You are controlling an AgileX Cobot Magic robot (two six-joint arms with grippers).
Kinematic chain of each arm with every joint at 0, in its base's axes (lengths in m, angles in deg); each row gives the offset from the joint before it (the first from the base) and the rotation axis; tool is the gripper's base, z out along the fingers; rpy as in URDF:
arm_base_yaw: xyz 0 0 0.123 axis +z
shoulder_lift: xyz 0 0 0 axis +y
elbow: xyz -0.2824 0 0.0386 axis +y
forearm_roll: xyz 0.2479 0 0.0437 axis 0.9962 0 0.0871
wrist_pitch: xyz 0 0 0 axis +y
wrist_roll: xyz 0.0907 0 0.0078 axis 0.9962 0 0.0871
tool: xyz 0 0 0 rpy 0 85 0
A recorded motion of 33 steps. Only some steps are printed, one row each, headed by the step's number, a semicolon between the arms.
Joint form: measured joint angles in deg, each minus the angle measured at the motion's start. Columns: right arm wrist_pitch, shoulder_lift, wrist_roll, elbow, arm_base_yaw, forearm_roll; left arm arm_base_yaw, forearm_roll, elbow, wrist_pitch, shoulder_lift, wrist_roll.
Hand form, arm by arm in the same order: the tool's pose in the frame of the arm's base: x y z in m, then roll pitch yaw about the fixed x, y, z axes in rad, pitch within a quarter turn. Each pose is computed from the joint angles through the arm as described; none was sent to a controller.
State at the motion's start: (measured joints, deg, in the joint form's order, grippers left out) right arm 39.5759 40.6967 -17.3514 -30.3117 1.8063 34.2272; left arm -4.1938 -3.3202 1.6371 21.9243 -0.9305 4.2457
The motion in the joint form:
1: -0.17 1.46 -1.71 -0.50 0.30 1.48; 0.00 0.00 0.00 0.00 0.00 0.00
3: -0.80 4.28 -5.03 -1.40 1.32 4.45; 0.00 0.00 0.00 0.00 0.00 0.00
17: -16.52 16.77 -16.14 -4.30 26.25 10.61; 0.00 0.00 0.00 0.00 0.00 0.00
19: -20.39 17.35 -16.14 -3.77 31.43 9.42; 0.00 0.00 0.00 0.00 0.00 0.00
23: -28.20 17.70 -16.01 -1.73 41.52 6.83; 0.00 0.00 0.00 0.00 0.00 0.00
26: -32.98 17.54 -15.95 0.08 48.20 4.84; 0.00 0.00 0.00 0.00 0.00 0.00
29: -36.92 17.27 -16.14 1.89 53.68 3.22; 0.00 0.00 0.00 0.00 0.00 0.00
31: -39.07 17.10 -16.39 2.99 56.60 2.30; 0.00 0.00 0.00 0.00 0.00 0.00
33: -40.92 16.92 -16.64 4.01 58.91 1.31; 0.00 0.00 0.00 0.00 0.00 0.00
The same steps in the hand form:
1: 0.1315 0.0386 0.2807 2.5903 0.7931 2.9467; 0.0519 -0.0058 0.1700 3.0991 1.2634 3.0012
3: 0.1404 0.0434 0.2812 2.5777 0.7883 2.9770; 0.0519 -0.0058 0.1700 3.0991 1.2634 3.0012
17: 0.1629 0.1154 0.2760 2.6633 0.9078 -2.8977; 0.0519 -0.0058 0.1700 3.0991 1.2634 3.0012
19: 0.1574 0.1279 0.2738 2.7073 0.9444 -2.8103; 0.0519 -0.0058 0.1700 3.0991 1.2634 3.0012
23: 0.1407 0.1490 0.2677 2.8078 1.0187 -2.6224; 0.0519 -0.0058 0.1700 3.0991 1.2634 3.0012
26: 0.1257 0.1602 0.2627 2.8923 1.0641 -2.4700; 0.0519 -0.0058 0.1700 3.0991 1.2634 3.0012
29: 0.1120 0.1675 0.2577 2.9785 1.0990 -2.3244; 0.0519 -0.0058 0.1700 3.0991 1.2634 3.0012
31: 0.1042 0.1705 0.2546 3.0366 1.1164 -2.2331; 0.0519 -0.0058 0.1700 3.0991 1.2634 3.0012
33: 0.0979 0.1723 0.2518 3.0983 1.1302 -2.1449; 0.0519 -0.0058 0.1700 3.0991 1.2634 3.0012

